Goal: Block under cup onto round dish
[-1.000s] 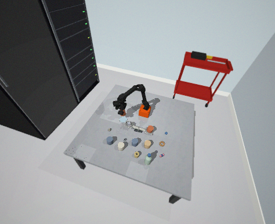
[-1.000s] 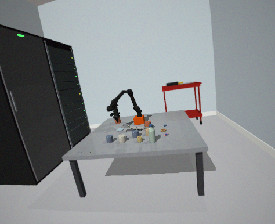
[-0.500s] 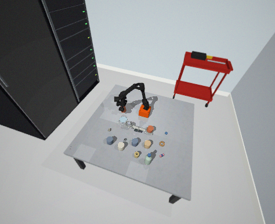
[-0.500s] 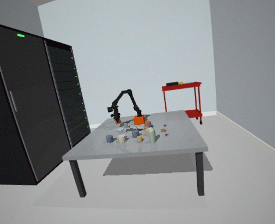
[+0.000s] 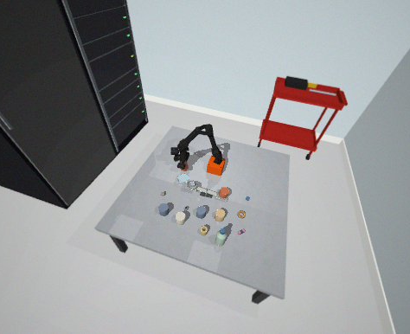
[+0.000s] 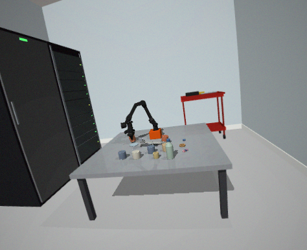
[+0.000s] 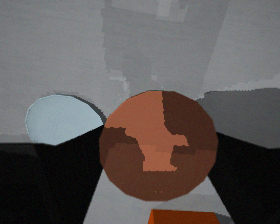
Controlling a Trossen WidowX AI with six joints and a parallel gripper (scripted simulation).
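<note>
My gripper tip is now 20 mm to the left of the orange cup, 10 mm below it and 10 mm short of it. Also, from my gripper tip: nut 330 mm ahead, 240 mm to the left, 30 mm below; pale blue round dish 90 mm ahead, 60 mm to the left, 40 mm below; grey block 190 mm to the left, 160 mm ahead, 50 mm above.
</note>
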